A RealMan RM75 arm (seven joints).
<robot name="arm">
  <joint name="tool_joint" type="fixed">
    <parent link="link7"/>
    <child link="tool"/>
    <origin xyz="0 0 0"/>
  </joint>
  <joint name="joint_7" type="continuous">
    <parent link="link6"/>
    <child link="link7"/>
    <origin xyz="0 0 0.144"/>
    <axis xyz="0 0 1"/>
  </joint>
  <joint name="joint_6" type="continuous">
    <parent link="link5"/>
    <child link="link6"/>
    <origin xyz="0 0 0"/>
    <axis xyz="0 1 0"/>
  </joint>
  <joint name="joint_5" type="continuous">
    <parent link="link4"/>
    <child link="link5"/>
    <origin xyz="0 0 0.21"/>
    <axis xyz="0 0 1"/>
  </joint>
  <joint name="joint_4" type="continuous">
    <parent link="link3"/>
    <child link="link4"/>
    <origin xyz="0 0 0"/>
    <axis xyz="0 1 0"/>
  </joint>
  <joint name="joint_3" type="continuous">
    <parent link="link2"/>
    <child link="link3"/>
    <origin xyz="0 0 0.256"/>
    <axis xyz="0 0 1"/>
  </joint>
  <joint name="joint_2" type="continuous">
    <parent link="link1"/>
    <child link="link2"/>
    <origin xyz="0 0 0"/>
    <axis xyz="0 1 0"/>
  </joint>
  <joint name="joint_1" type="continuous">
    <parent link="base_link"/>
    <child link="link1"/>
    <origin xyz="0 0 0.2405"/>
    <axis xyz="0 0 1"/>
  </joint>
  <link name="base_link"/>
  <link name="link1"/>
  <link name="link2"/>
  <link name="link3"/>
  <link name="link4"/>
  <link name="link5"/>
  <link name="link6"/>
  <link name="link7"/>
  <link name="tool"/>
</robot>
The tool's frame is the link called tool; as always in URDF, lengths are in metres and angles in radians. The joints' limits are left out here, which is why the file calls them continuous.
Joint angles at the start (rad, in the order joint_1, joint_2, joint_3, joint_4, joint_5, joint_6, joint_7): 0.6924, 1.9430, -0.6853, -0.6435, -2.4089, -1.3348, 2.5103
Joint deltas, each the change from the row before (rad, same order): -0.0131, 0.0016, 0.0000, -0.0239, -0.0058, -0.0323, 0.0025; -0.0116, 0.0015, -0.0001, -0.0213, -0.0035, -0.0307, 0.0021; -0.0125, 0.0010, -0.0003, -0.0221, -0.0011, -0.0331, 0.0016; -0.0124, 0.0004, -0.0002, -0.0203, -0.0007, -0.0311, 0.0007; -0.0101, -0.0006, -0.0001, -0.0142, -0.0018, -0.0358, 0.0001; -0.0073, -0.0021, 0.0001, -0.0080, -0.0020, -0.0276, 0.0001; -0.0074, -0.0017, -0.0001, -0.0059, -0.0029, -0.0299, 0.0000; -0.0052, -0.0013, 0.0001, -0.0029, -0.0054, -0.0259, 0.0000; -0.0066, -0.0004, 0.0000, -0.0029, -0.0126, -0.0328, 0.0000; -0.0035, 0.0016, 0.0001, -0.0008, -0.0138, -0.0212, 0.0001; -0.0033, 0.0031, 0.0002, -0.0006, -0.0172, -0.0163, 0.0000; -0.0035, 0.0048, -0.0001, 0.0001, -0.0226, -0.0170, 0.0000; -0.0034, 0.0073, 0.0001, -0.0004, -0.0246, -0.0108, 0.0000; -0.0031, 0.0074, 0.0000, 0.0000, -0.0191, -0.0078, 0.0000
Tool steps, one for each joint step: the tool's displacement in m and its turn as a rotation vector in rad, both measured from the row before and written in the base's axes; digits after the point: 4 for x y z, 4 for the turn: 0.0012, -0.0050, 0.0024, -0.0161, 0.0008, 0.0007; 0.0007, -0.0047, 0.0021, -0.0156, 0.0028, 0.0010; 0.0006, -0.0050, 0.0024, -0.0161, 0.0047, 0.0015; 0.0008, -0.0050, 0.0024, -0.0151, 0.0041, 0.0012; 0.0005, -0.0057, 0.0015, -0.0232, 0.0071, 0.0004; 0.0007, -0.0045, 0.0014, -0.0190, 0.0052, -0.0013; 0.0008, -0.0052, 0.0007, -0.0232, 0.0067, -0.0026; 0.0008, -0.0046, 0.0002, -0.0228, 0.0048, -0.0033; 0.0015, -0.0065, -0.0004, -0.0328, 0.0026, -0.0063; 0.0012, -0.0047, -0.0012, -0.0254, -0.0008, -0.0057; 0.0017, -0.0045, -0.0017, -0.0236, -0.0046, -0.0067; 0.0021, -0.0053, -0.0025, -0.0284, -0.0071, -0.0087; 0.0022, -0.0048, -0.0033, -0.0248, -0.0097, -0.0090; 0.0016, -0.0041, -0.0033, -0.0200, -0.0062, -0.0076
